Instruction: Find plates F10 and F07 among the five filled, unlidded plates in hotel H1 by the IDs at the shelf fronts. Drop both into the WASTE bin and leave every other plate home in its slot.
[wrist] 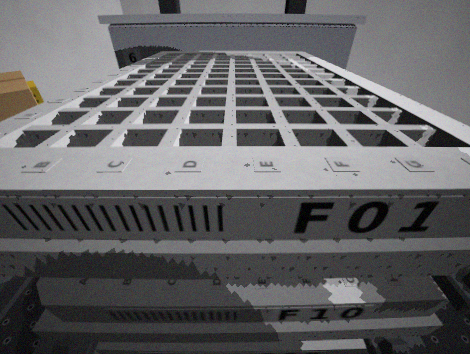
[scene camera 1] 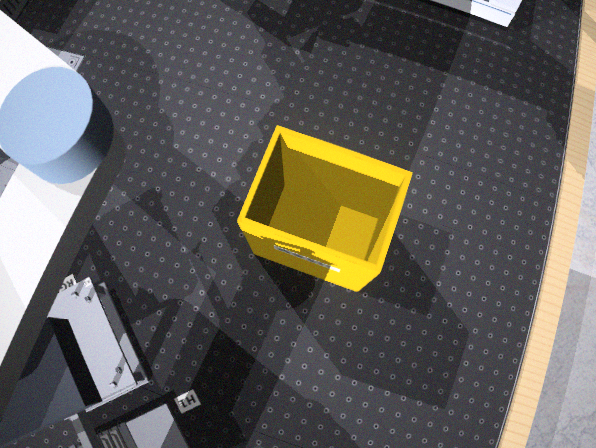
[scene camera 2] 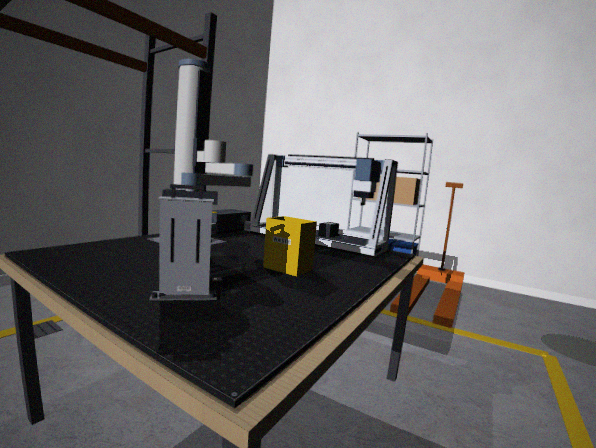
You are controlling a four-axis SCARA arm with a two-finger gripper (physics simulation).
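Frame: origin at the arm's base, x ahead, y left, z up, level; metres.
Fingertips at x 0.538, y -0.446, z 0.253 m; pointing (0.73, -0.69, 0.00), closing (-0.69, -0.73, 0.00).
Note:
Offsets run from my fingertips to a thing's middle. "spot": to the spot under its first point.
In the wrist view plate F01 @[0.017 m back, 0.018 m left, 0.019 m up] [wrist: 260,217] fills the front of hotel H1 @[0.012 m ahead, 0.010 m right, 0.079 m down] [wrist: 232,42]. Plate F10 @[spot: 0.074 m back, 0.047 m left, 0.006 m down] [wrist: 320,314] lies one level lower, level and within the hotel. Part of another plate front @[spot: 0.061 m back, 0.059 m left, 0.030 m down] [wrist: 230,346] shows at the bottom edge; its ID is cut off, and F07 cannot be read. My gripper's fingers are hidden beneath F01; the gripper appears shut on plate F10 at its sides. The hotel's grey body also shows in scene camera 2 [scene camera 2: 185,245], under the arm. The yellow WASTE bin @[0.108 m ahead, 0.420 m left, 0.140 m down] [scene camera 1: 392,220] [scene camera 2: 305,245] stands open, and no plate shows inside.
The arm's blue joint cap [scene camera 1: 47,117] and white link cover the left of scene camera 1. A light grey nest @[0.154 m back, 0.145 m left, 0.205 m down] [scene camera 1: 95,340] lies partly under it, near the H1 tag @[0.009 m ahead, 0.127 m left, 0.240 m down] [scene camera 1: 187,401]. A gantry machine [scene camera 2: 320,159] and a small black block @[spot: 0.023 m ahead, 0.963 m left, 0.151 m down] [scene camera 2: 329,230] stand beyond the bin.

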